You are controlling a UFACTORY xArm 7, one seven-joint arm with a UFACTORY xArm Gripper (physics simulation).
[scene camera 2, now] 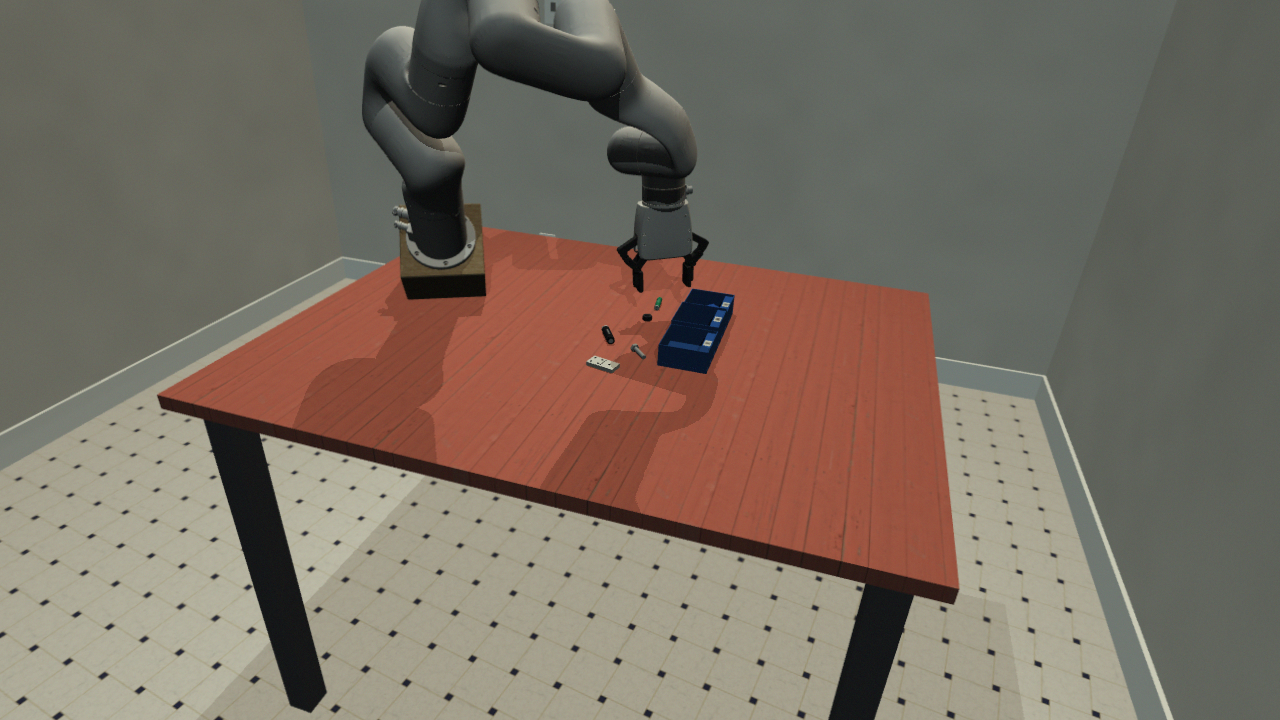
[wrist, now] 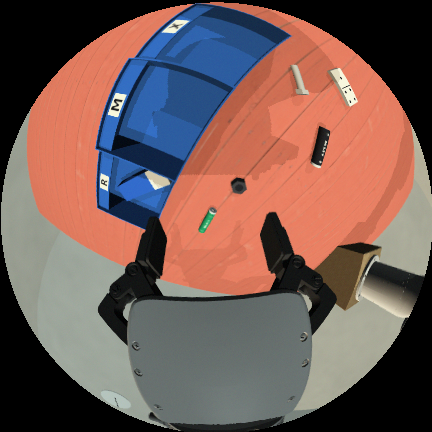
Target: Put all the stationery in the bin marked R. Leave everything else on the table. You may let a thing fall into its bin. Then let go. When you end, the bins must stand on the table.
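Where they show: gripper, fingertip midpoint: (scene camera 2: 663, 287) (wrist: 212, 225); arm's base, link origin: (scene camera 2: 441, 239) (wrist: 367, 277).
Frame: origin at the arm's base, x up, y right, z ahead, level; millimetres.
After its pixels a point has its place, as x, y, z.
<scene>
Bin R (scene camera 2: 713, 293) {-89, -53, 512} (wrist: 125, 218) {-89, -53, 509} is the rear compartment of the blue row of bins, standing on the table. In the wrist view, a blue and white block that looks like an eraser (wrist: 157, 180) {-105, -1, 476} lies in bin R; a shadow crosses part of the bin. My gripper (scene camera 2: 663, 284) {-62, 2, 417} (wrist: 212, 225) {-62, 2, 417} is open and empty, above the table near the back end of the bins. In the wrist view its left finger is close to bin R's edge. A green battery (scene camera 2: 657, 303) {-115, -43, 406} (wrist: 207, 220) {-115, -48, 407} lies on the table, seen between the fingers.
Beside the bins lie a black hex nut (scene camera 2: 647, 317) {-117, 19, 392} (wrist: 239, 185) {-116, 14, 392}, a black battery (scene camera 2: 607, 334) {-112, 112, 329} (wrist: 320, 147) {-112, 100, 333}, a grey bolt (scene camera 2: 638, 351) {-117, 157, 389} (wrist: 299, 80) {-116, 152, 389} and a white domino (scene camera 2: 603, 363) {-118, 208, 336} (wrist: 344, 87) {-118, 201, 336}. Bins M (wrist: 116, 120) {-83, 62, 517} and X (wrist: 167, 37) adjoin bin R.
</scene>
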